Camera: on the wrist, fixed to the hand. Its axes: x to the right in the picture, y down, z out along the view.
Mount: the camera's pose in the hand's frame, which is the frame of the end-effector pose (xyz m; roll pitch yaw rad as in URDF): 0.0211 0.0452 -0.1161 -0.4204 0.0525 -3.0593
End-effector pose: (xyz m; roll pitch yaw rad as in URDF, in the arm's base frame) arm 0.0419 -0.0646 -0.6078 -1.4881 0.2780 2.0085
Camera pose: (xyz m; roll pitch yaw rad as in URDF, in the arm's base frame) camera 0.1411 -0.0123 -0.6661 1.0459 -0.3550 -1.0700
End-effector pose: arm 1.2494 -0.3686 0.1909 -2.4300 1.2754 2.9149
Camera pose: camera 1.2137 -0.2474 0.1877 2.1416 -1.3670 -0.3650
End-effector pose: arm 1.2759 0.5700 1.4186 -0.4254 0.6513 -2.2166
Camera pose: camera 1.3058 0.6209 1.3069 -0.0691 -0.6339 1.0450
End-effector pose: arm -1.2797 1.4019 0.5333 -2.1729 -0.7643 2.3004
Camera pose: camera -1.1863 1.4794 0.5685 1.7476 0.6668 -0.8453
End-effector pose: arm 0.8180 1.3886 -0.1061 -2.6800 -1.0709 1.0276
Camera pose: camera 0.8641 1.2866 -0.0474 2.1796 0.9853 -2.2048
